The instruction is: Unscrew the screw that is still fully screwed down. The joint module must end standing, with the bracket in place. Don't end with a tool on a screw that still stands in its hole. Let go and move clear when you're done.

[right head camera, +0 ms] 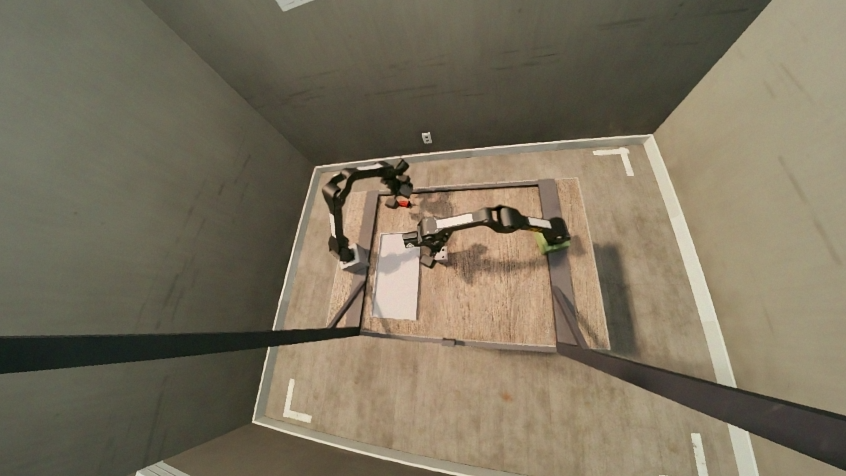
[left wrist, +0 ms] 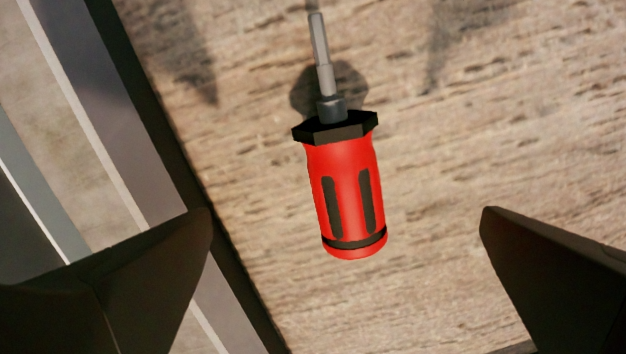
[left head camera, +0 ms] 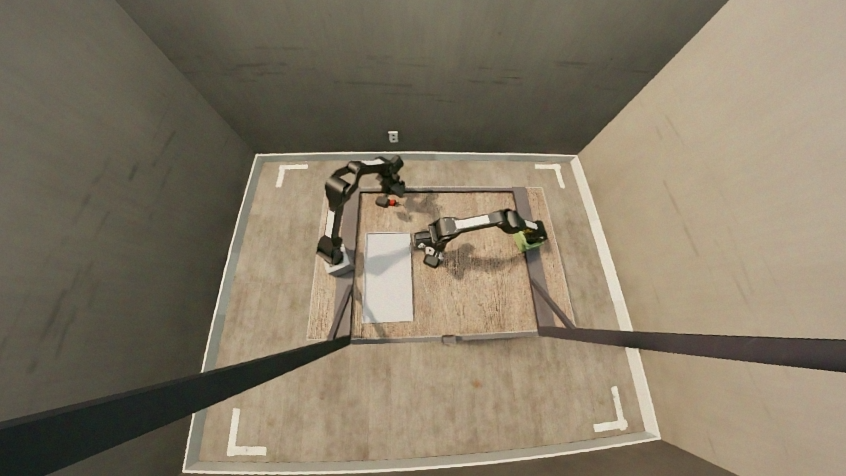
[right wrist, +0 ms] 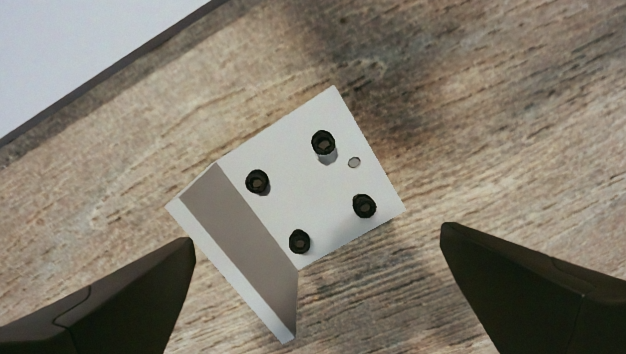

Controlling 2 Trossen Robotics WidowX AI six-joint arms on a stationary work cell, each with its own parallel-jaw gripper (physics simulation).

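Frame: origin at the left arm's base, x right, y ahead, z up, level; centimetres.
Where they show: left gripper, fingertip midpoint: (right head camera: 403,200) (left wrist: 346,220) (left head camera: 389,198); right gripper, fingertip midpoint: (right head camera: 439,251) (left head camera: 435,251) (right wrist: 318,240); left arm's base at its link origin: (right head camera: 348,256) (left head camera: 334,258); right arm's base at its link origin: (right head camera: 553,237) (left head camera: 530,237).
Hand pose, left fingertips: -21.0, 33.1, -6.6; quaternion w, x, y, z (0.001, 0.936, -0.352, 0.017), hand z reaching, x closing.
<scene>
Things, the pixels of their top centre, and the offset from my left fingertips, as dx, dy, dz.
- red screwdriver at its top centre: (left wrist: 341,152) (left head camera: 393,201) (right head camera: 406,202) +1.1, +1.3, -1.8
- top screw at its top centre: (right wrist: 322,144) +33.6, +6.3, +3.0
- bottom screw at its top centre: (right wrist: 298,246) +38.0, +8.5, +3.0
- white tray at its top centre: (left head camera: 387,274) (right head camera: 396,272) +34.7, -15.4, -3.1
A red screwdriver (left head camera: 392,202) (right head camera: 404,204) (left wrist: 347,195) lies on the wood table, its shaft pointing up in the left wrist view. My left gripper (left head camera: 391,195) (right head camera: 398,196) (left wrist: 346,220) is open and empty above it, with the handle between and below the fingers. A light grey L-shaped bracket (left head camera: 430,251) (right head camera: 441,254) (right wrist: 300,200) shows several black socket screws. The top screw (right wrist: 323,142) stands proud; the bottom screw (right wrist: 299,241) looks lowest, though exact heights are hard to tell. My right gripper (right wrist: 318,240) is open and empty above the bracket. The joint module under the bracket is hidden.
A white tray (left head camera: 387,284) (right head camera: 395,290) (right wrist: 75,60) lies beside the bracket, to its left in the head views. A dark frame rail (left head camera: 455,190) (left wrist: 135,140) runs near the screwdriver. The right arm reaches across the table from its green base (left head camera: 527,241) (right head camera: 545,243).
</scene>
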